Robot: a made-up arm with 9 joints. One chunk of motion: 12 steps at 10 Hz.
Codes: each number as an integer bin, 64 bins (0 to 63) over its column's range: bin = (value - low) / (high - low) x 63, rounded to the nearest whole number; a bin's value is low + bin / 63 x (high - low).
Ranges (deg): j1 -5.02..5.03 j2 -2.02..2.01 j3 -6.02..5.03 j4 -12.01..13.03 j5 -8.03..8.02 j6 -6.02..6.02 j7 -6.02..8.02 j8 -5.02..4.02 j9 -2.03..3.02
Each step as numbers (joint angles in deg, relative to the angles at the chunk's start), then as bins.
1 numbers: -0.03 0.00 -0.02 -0.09 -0.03 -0.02 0.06 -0.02 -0.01
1 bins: 31 32 34 30 31 31 27 35 25
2 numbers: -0.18 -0.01 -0.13 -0.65 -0.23 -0.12 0.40 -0.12 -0.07
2 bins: 30 31 34 29 31 31 29 34 24
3 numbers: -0.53 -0.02 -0.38 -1.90 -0.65 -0.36 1.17 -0.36 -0.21
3 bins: 28 31 32 25 29 30 32 32 23
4 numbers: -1.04 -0.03 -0.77 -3.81 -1.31 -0.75 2.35 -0.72 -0.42
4 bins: 25 31 30 21 26 28 38 30 20
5 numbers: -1.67 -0.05 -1.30 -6.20 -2.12 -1.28 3.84 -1.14 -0.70
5 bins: 21 31 27 15 23 25 44 27 17
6 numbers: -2.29 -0.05 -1.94 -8.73 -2.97 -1.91 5.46 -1.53 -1.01
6 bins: 17 31 23 8 20 22 52 24 13
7 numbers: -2.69 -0.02 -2.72 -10.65 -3.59 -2.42 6.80 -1.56 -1.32
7 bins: 15 31 19 3 17 19 58 24 9
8 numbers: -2.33 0.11 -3.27 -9.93 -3.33 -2.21 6.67 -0.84 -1.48
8 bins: 17 33 16 5 18 20 57 29 7
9 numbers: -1.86 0.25 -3.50 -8.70 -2.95 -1.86 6.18 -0.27 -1.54
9 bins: 20 35 14 8 20 22 55 33 6
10 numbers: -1.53 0.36 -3.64 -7.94 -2.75 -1.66 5.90 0.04 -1.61
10 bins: 22 37 14 10 21 23 53 35 5
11 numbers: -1.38 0.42 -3.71 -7.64 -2.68 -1.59 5.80 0.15 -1.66
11 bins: 23 38 13 11 21 23 53 36 5
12 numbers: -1.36 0.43 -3.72 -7.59 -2.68 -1.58 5.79 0.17 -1.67
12 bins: 23 38 13 11 21 23 53 36 4
